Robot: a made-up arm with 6 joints.
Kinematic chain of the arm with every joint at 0, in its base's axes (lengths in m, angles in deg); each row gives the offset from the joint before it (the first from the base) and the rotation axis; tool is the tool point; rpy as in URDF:
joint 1: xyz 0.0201 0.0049 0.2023 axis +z
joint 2: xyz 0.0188 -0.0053 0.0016 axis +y
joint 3: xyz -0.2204 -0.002 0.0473 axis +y
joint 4: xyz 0.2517 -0.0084 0.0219 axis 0.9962 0 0.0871
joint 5: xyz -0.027 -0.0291 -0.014 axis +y
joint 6: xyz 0.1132 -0.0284 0.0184 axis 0.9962 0 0.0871
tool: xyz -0.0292 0.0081 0.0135 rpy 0 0 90
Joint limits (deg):
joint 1: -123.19..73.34
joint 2: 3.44..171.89
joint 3: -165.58..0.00
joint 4: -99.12..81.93
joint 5: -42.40..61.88
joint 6: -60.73..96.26
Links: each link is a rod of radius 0.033 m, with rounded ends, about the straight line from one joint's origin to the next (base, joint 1, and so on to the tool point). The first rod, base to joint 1, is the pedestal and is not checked.
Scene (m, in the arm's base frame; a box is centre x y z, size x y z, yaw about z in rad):
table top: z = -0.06
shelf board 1: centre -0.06 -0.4 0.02 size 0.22 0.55 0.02 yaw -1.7
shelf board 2: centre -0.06 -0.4 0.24 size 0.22 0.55 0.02 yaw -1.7
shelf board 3: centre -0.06 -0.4 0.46 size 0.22 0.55 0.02 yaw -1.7
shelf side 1: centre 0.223 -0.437 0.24 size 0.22 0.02 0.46 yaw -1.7
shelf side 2: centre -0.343 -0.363 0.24 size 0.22 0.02 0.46 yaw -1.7
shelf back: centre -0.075 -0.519 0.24 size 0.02 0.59 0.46 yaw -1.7
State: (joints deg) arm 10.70 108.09 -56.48 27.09 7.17 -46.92
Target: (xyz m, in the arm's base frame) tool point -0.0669 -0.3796 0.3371
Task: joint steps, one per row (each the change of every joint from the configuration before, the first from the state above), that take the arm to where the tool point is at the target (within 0.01 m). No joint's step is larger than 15 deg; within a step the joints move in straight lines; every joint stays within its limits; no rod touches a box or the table.
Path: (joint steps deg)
1: -8.41 -8.06 4.81 -13.35 -2.55 6.91
2: -8.41 -8.05 4.82 -13.35 -2.56 6.91
3: -8.40 -8.06 4.81 -13.35 -2.55 6.91
4: -8.41 -8.06 4.82 -13.35 -2.55 6.91
5: -8.41 -8.05 4.81 -13.35 -2.56 6.91
6: -8.41 -8.06 4.82 -13.35 -2.55 6.92
7: -9.09 6.16 -8.33 12.66 0.34 -6.21
8: -9.09 6.16 -8.33 12.66 0.35 -6.21
9: -9.09 6.16 -8.32 12.66 0.34 -6.21
10: -9.09 6.16 -8.33 12.66 0.34 -6.21
11: -9.10 6.16 -8.33 12.66 0.35 -6.21
12: -9.09 6.16 -8.33 12.66 0.34 -6.21

